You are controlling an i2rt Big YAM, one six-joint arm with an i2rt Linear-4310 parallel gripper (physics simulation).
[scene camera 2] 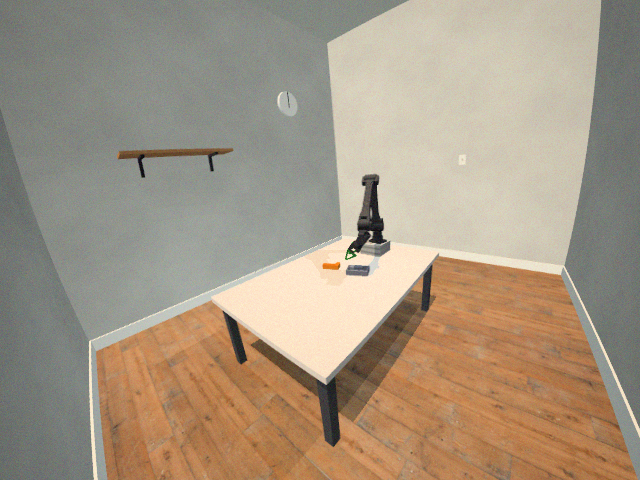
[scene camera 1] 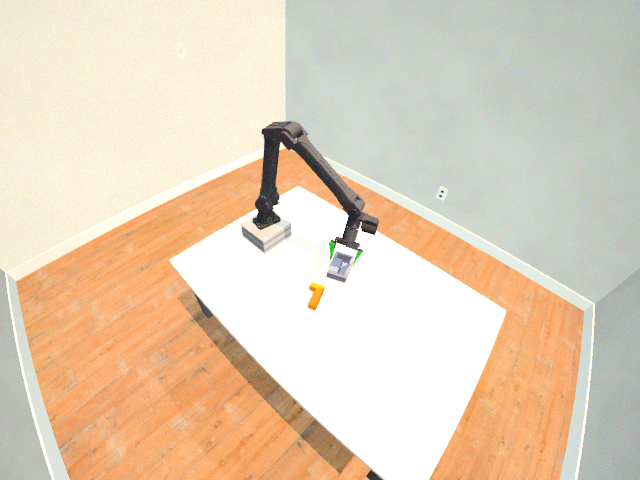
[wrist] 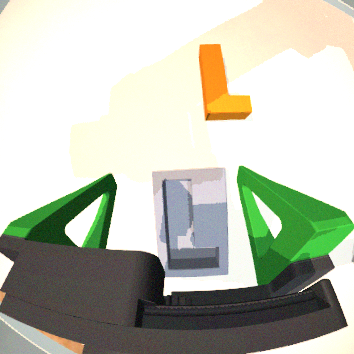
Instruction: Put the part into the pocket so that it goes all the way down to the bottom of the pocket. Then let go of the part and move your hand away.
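Places are measured from the arm's base along level axes (x right, y ahead, z up), in centimetres.
Pixels of known places: gripper, fingertip midpoint: (scene camera 2: 347, 256) (scene camera 1: 341, 263) (wrist: 173, 175); arm's base, link origin: (scene camera 2: 377, 241) (scene camera 1: 266, 220).
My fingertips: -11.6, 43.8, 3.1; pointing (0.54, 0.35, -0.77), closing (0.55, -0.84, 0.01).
Ahead of a thing's pixels: the offset from my fingertips to its top centre, as dx, dy, dz. "spot": to the spot under its first point. Level surfaces: height alone.
An orange L-shaped part @[+15.1, +1.5, -8.2] (scene camera 1: 315, 297) (scene camera 2: 331, 266) (wrist: 215, 80) lies flat on the table, apart from the block. A grey-blue block @[-4.5, -4.4, -7.6] (scene camera 1: 337, 277) (scene camera 2: 357, 270) (wrist: 211, 192) with an L-shaped pocket @[spot: -4.6, -2.3, -10.7] (wrist: 177, 212) stands on the table; the pocket is empty. My gripper (scene camera 1: 345, 253) (scene camera 2: 351, 254) (wrist: 173, 175) with green fingers is open and empty. It hangs above the table near the block. In the wrist view the block shows between the two fingers, and the part lies beyond the fingertips, above and to the right of the block.
The arm stands on a grey box-like base (scene camera 1: 266, 236) (scene camera 2: 376, 248) at one end of the white table @[dz -11.2] (scene camera 1: 372, 341) (scene camera 2: 310, 304). A wall shelf (scene camera 2: 175, 152) and a clock (scene camera 2: 287, 103) are on the wall, away from the table.
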